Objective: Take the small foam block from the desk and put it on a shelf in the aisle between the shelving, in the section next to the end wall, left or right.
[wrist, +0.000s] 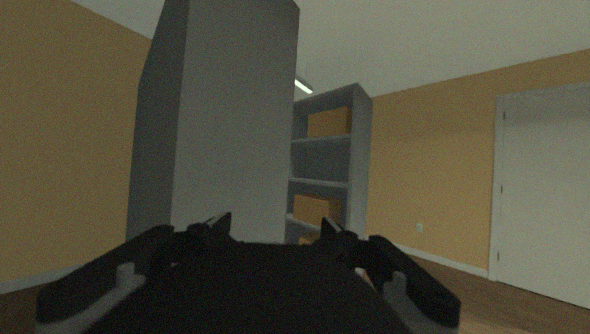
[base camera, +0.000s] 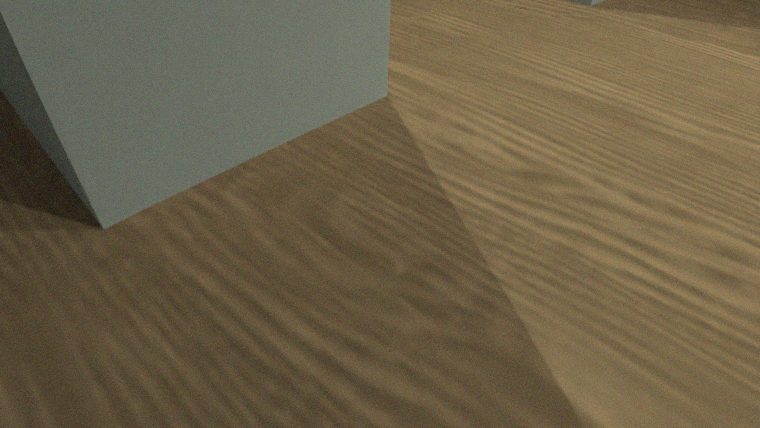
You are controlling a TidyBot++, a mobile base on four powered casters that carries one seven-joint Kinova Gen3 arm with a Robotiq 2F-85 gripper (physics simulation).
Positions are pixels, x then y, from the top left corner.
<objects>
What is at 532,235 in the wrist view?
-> A white door.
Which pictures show the gripper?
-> The wrist view only.
</objects>
